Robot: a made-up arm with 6 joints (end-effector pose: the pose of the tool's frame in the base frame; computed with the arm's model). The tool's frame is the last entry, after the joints. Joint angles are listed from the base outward.
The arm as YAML. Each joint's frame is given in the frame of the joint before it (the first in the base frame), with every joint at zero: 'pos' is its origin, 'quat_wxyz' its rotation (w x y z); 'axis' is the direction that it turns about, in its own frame. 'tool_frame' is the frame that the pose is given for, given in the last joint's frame.
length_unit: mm
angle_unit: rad
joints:
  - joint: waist
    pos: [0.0, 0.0, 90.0]
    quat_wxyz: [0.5, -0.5, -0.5, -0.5]
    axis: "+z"
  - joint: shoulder
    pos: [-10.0, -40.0, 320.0]
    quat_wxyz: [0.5, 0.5, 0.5, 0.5]
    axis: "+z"
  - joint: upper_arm
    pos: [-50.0, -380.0, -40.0]
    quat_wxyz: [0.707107, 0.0, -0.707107, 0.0]
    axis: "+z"
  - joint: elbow
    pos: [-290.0, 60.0, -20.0]
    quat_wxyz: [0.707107, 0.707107, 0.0, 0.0]
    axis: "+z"
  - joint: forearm
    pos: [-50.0, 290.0, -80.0]
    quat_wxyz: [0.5, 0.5, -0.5, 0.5]
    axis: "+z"
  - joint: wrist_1
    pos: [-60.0, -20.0, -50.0]
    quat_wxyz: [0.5, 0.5, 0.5, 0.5]
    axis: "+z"
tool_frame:
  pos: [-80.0, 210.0, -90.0]
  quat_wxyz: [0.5, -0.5, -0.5, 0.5]
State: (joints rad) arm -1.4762 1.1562 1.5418 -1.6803 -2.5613 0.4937
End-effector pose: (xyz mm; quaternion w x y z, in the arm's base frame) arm 193.0 -131.4 318.0 0.0685 0.8142 -0.5031 0.2817
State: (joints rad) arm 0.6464 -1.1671 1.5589 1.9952 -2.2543 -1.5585
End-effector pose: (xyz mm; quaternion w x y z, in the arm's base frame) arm -618.1 -137.4 613.1 0.1979 -0.7125 -0.4440 -0.5059
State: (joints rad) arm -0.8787 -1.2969 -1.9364 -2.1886 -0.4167 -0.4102
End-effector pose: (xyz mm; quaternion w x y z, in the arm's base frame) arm -451.4 269.0 -45.0 0.7586 0.0939 -0.0975 0.6373
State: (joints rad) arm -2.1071 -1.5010 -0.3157 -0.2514 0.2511 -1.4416
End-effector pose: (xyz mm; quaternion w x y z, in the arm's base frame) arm 291.2 625.8 262.7 0.6292 0.5750 -0.3207 0.4131
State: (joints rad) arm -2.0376 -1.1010 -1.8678 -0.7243 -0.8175 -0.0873
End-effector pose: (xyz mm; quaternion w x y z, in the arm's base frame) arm -152.5 402.4 -323.7 0.3417 0.3277 -0.8196 0.3228
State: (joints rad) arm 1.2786 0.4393 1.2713 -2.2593 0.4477 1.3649
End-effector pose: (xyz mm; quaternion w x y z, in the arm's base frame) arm -98.3 58.7 -474.2 0.5539 -0.6381 0.5155 0.1425
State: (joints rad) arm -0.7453 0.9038 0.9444 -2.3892 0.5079 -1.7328
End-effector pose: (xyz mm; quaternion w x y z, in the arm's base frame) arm 319.2 293.8 -71.6 0.2415 0.2550 0.8011 -0.4847
